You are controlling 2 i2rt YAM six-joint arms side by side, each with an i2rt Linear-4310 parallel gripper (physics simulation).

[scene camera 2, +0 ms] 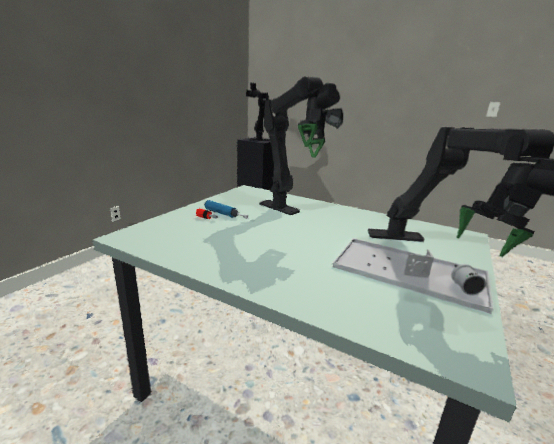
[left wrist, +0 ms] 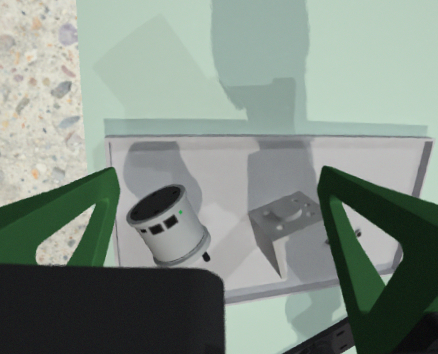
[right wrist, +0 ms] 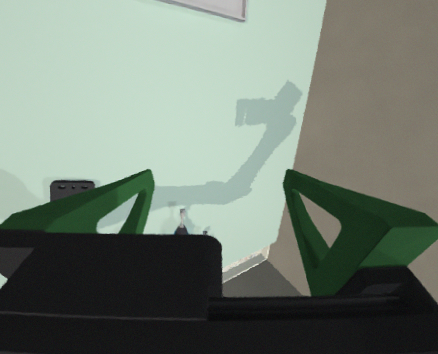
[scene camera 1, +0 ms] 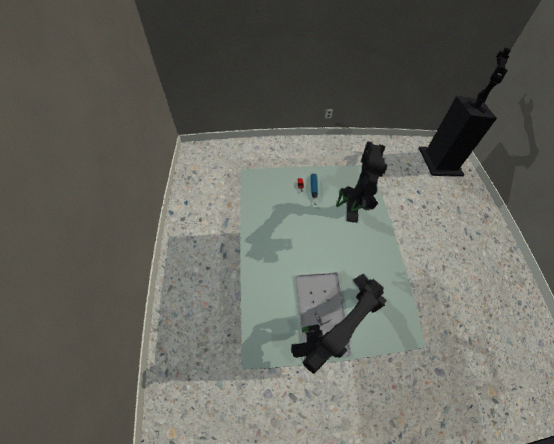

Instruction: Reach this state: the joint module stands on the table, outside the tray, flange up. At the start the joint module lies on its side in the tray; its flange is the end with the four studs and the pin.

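Places are measured from the left arm's base along level axes (x left, y back, z up), in centimetres.
Pixels of known places: left gripper, fingertip midpoint: (scene camera 2: 478,247) (left wrist: 218,178); right gripper, fingertip midpoint: (scene camera 2: 310,152) (right wrist: 218,176) (scene camera 1: 344,208); left arm's base at its link origin: (scene camera 2: 395,236) (left wrist: 311,351); right arm's base at its link origin: (scene camera 2: 279,207).
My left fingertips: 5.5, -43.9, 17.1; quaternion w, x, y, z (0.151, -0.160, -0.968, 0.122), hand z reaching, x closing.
For each thing: its middle in the pictures, then the offset to it from my left fingertips, as dx, dy, dz.
- grey-white joint module at the middle of its body: (left wrist: 173,231) (scene camera 2: 466,278) +4.7, +9.0, -13.6
- tray at the middle of its body: (left wrist: 290,222) (scene camera 2: 409,268) (scene camera 1: 322,314) -8.2, +16.5, -16.3
- grey angled bracket at the middle of its body: (left wrist: 290,229) (scene camera 2: 416,262) (scene camera 1: 322,316) -7.0, +15.1, -13.2
- blue-handled tool at the middle of its body: (scene camera 2: 225,210) (scene camera 1: 314,189) -74.7, +52.9, -15.1
- red-handled tool at the middle of its body: (scene camera 2: 207,214) (scene camera 1: 301,185) -80.9, +47.0, -15.4
The grey-white joint module (scene camera 2: 468,280) (left wrist: 172,227) lies on its side in the tray (scene camera 1: 317,281) (scene camera 2: 350,260) (left wrist: 380,160) (right wrist: 225,6). In the left wrist view its dark open end faces upper left; its flange end, with one dark peg showing, faces lower right. The arm hides it in scene camera 1. My left gripper (scene camera 1: 308,330) (scene camera 2: 481,246) (left wrist: 218,178) is open and empty, above the tray's module end; the module shows between its fingers, nearer the left one in the left wrist view. My right gripper (scene camera 1: 346,206) (scene camera 2: 310,150) (right wrist: 218,176) is open and empty, high over the table, far from the module.
A grey angled bracket (scene camera 2: 418,265) (left wrist: 287,216) stands in the tray beside the module. Several small dark pegs stand in the tray's other end. A blue-handled tool (scene camera 1: 314,185) (scene camera 2: 220,208) and a red-handled tool (scene camera 1: 300,183) (scene camera 2: 203,214) lie at the table's far end.
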